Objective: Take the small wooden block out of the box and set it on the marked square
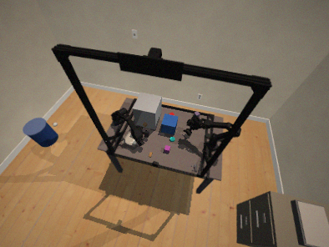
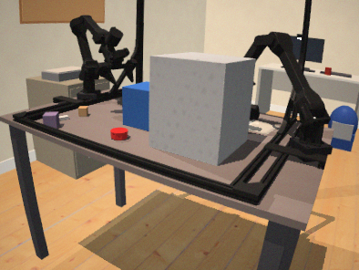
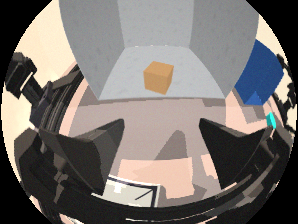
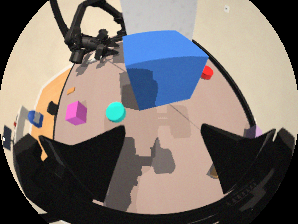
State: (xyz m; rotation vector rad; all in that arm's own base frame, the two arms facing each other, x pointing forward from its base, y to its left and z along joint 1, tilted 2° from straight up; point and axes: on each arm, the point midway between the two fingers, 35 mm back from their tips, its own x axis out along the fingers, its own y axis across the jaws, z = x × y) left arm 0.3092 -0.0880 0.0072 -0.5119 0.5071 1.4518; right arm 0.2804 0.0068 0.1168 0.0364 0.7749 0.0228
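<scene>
My left hand is 100 mm past the marked square, 80 mm to the right of it and 40 mm above it. The rest, counted from my left hand: cyan disc 330 mm to the right, 30 mm below, 20 mm ahead; red disc 330 mm ahead, 240 mm to the right, 30 mm below; magenta cube 310 mm to the right, 110 mm behind, 20 mm below.
</scene>
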